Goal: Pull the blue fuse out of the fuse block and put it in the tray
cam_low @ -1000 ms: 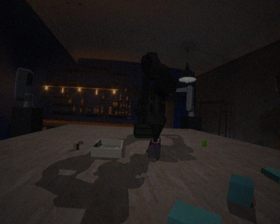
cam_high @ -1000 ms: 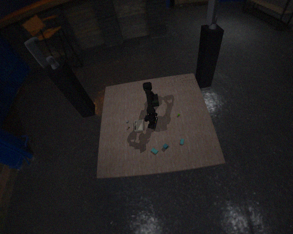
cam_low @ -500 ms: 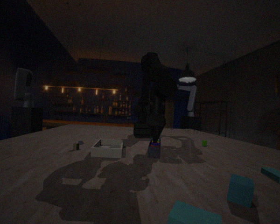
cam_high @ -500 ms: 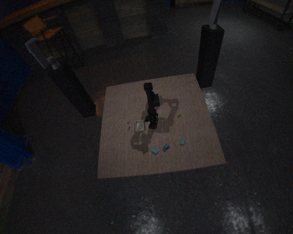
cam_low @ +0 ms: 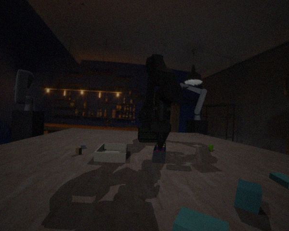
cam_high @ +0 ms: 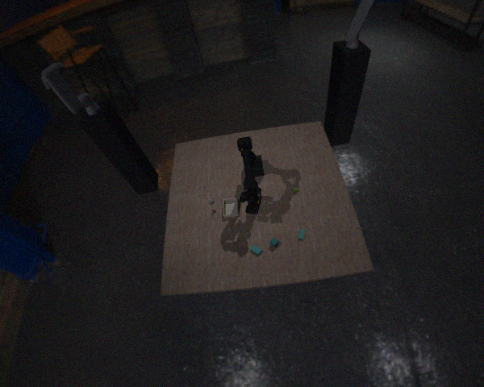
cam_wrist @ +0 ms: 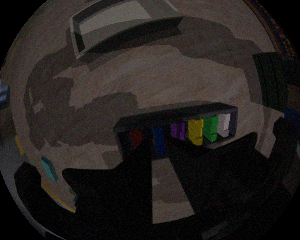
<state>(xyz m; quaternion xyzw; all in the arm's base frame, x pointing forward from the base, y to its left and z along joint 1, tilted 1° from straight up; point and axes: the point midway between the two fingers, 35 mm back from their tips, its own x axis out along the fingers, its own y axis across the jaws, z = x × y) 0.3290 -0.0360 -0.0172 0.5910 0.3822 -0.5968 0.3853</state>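
Right now the blue fuse is 10 mm below my gripper tip. The rest, counted from my gripper tip: white tray (50 mm behind, 160 mm to the right, 30 mm below).
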